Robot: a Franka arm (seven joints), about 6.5 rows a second.
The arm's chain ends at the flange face. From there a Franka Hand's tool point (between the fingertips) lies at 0.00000 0.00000 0.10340 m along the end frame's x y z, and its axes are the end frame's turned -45 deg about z.
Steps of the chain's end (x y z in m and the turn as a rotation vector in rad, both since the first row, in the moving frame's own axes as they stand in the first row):
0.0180, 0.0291, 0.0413, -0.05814, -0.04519, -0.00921
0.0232, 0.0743, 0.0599, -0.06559, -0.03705, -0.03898
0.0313, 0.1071, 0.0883, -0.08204, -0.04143, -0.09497
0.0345, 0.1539, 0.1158, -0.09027, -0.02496, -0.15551
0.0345, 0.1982, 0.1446, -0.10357, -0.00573, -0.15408
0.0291, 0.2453, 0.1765, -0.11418, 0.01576, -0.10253
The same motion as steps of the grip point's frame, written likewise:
-0.0154, 0.0343, 0.0410, -0.00916, -0.07307, -0.00921
-0.0436, 0.0712, 0.0596, -0.02018, -0.07258, -0.03898
-0.0625, 0.1013, 0.0879, -0.02872, -0.08731, -0.09497
-0.0924, 0.1386, 0.1153, -0.04618, -0.08148, -0.15551
-0.1231, 0.1723, 0.1440, -0.06918, -0.07729, -0.15408
-0.1596, 0.2039, 0.1758, -0.09188, -0.06959, -0.10253

